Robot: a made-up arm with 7 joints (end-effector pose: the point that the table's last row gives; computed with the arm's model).
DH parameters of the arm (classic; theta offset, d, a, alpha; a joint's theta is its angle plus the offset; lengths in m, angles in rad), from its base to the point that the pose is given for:
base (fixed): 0 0 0 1.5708
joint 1: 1.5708 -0.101 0 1.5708
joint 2: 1.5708 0 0 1.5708
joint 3: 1.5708 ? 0 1.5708
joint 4: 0 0 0 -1.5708
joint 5: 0 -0.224 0 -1.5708
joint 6: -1.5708 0 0 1.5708
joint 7: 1.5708 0 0 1.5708
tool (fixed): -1.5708 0 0 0
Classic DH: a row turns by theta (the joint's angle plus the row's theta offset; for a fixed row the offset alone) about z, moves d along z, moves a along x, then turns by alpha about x.
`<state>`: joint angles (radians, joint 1 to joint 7).
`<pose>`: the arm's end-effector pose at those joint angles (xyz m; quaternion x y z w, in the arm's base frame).
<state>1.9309 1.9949 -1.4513 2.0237 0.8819 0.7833 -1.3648</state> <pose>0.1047 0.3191 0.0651 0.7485 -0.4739 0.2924 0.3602</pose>
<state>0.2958 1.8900 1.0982 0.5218 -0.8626 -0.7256 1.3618</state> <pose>-0.0193 0.4887 0.2375 0.5183 -0.1150 -0.4037 0.7451</pose>
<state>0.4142 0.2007 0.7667 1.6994 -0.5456 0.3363 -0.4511</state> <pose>0.2202 0.2955 -0.1033 0.5989 -0.5614 0.3372 0.4609</pose>
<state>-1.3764 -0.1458 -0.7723 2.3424 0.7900 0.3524 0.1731</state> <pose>-0.0500 -0.0230 -0.1271 -0.6235 -0.1959 0.3597 0.6659</pose>
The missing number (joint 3, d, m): -0.247
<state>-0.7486 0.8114 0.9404 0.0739 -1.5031 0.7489 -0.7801</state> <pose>-0.2067 0.4514 -0.2368 0.5965 0.5143 -0.4924 0.3705</pose>
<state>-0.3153 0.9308 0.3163 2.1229 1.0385 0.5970 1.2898</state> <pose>0.1631 0.2403 -0.0845 -0.5602 -0.3893 -0.4271 0.5934</pose>
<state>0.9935 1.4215 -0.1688 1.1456 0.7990 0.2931 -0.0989</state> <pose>0.1805 0.4315 0.1225 0.3598 -0.7592 0.1432 0.5231</pose>
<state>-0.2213 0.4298 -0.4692 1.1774 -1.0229 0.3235 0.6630</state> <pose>0.1051 0.1547 -0.3737 0.0831 -0.0104 -0.6913 0.7177</pose>
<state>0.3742 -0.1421 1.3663 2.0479 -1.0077 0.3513 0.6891</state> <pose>0.0999 0.2735 -0.1437 0.4346 -0.4269 0.2454 0.7541</pose>
